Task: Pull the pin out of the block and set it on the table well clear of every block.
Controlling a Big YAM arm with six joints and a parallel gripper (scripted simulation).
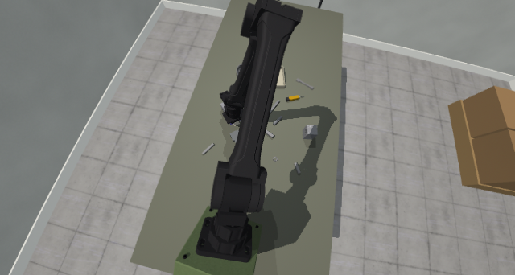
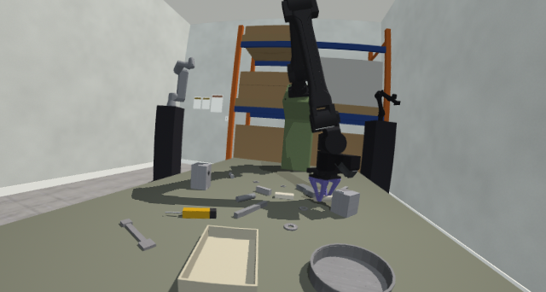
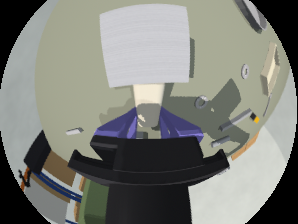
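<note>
Now: the cream pin 1 cm to the left of my hand and 1 cm ahead of it. The rest, counted from my hand: cream tray (30 cm ahead, 23 cm to the right, 1 cm below); then cream piece (12 cm to the right, 3 cm behind, 1 cm below); then round grey dish (33 cm ahead, 5 cm to the right, 1 cm below).
</note>
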